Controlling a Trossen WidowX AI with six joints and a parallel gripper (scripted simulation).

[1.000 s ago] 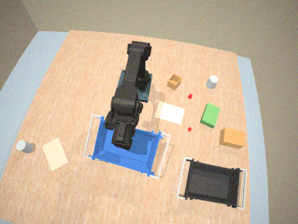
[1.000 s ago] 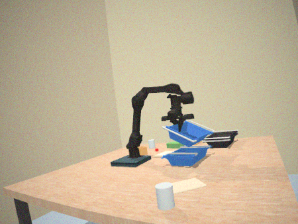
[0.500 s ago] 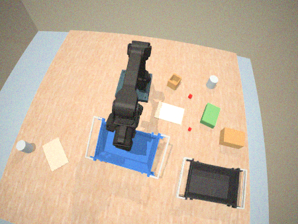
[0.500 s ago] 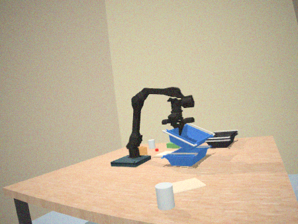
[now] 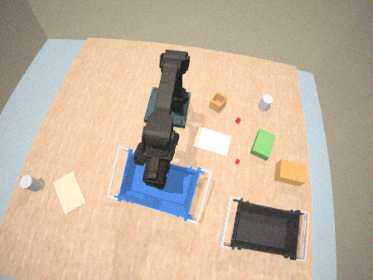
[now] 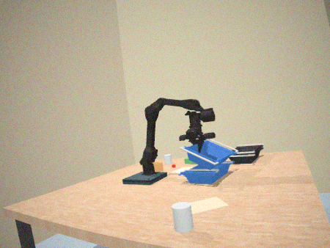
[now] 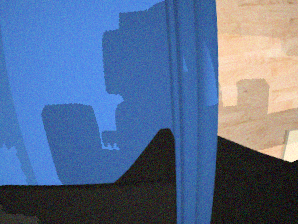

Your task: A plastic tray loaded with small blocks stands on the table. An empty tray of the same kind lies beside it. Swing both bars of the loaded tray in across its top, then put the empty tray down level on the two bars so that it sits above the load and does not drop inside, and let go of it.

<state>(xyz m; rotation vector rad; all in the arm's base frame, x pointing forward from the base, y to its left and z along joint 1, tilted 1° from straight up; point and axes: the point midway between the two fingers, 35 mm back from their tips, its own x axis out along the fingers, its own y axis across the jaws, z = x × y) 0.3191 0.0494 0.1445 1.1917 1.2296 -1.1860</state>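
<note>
The blue tray is 70 mm ahead of my gripper tip. The rest, counted from my gripper tip: green block (260 mm behind, 370 mm to the left, 110 mm below); small brown box (400 mm behind, 120 mm to the left, 120 mm below); orange box (150 mm behind, 510 mm to the left, 100 mm below).
</note>
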